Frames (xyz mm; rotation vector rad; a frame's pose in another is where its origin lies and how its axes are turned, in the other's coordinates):
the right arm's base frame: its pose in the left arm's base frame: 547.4 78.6 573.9 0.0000 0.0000 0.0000
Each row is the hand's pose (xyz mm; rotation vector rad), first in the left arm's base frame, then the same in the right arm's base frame.
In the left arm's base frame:
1: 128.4 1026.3 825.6 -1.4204 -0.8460 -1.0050
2: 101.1 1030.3 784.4 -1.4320 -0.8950 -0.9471
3: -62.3 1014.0 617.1 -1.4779 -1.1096 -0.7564
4: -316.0 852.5 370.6 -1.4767 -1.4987 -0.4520
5: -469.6 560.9 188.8 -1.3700 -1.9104 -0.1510
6: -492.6 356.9 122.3 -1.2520 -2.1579 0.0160
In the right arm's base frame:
1: -419.0 947.7 251.7 -1.4204 -0.8460 -1.0050
2: -446.3 951.7 210.5 -1.4320 -0.8950 -0.9471
3: -609.7 935.4 43.2 -1.4779 -1.1096 -0.7564
4: -863.4 773.9 -203.3 -1.4767 -1.4987 -0.4520
5: -1017.0 482.3 -385.1 -1.3700 -1.9104 -0.1510
6: -1040.0 278.3 -451.6 -1.2520 -2.1579 0.0160

